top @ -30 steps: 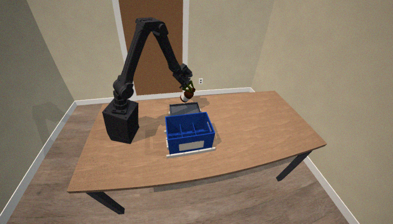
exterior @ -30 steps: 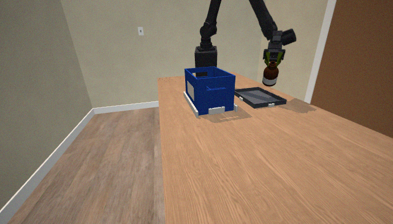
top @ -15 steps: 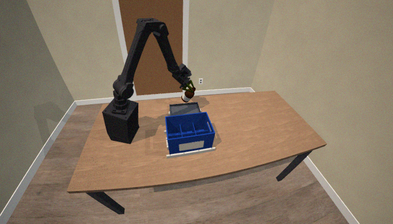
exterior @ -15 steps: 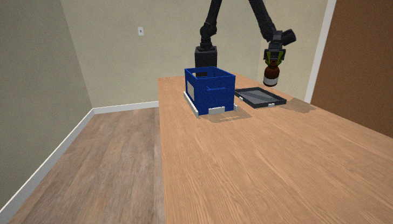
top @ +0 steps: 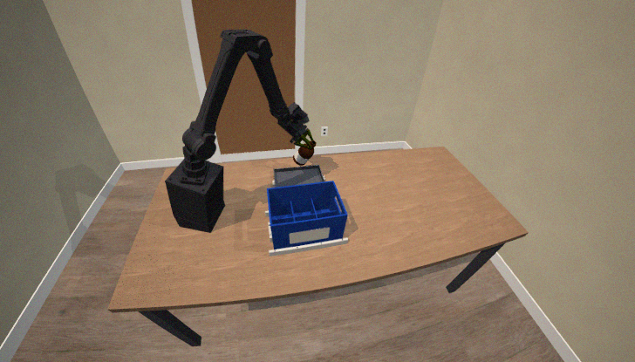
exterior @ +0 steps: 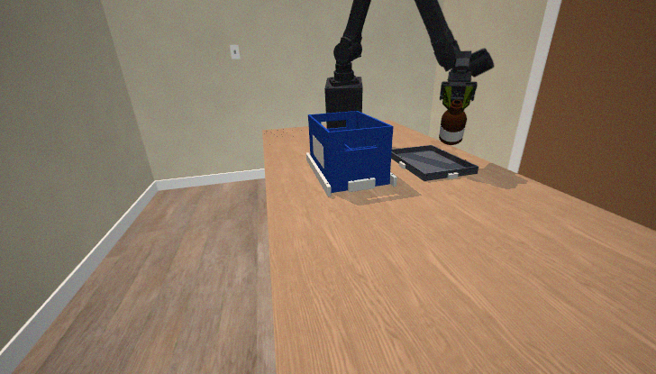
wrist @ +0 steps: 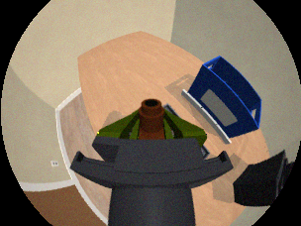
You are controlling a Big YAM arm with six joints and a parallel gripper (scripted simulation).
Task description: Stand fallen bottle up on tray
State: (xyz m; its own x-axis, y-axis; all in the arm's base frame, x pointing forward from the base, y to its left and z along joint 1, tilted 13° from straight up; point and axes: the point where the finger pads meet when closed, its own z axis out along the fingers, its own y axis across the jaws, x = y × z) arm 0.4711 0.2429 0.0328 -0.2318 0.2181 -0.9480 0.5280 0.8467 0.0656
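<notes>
My hand is 4 cm above the brown bottle, 3 cm past it and 2 cm to the right of it. Round my hand: dark grey tray (19 cm below, 6 cm behind, 3 cm to the right); then blue crate (33 cm to the right, 12 cm below, 6 cm behind).
</notes>
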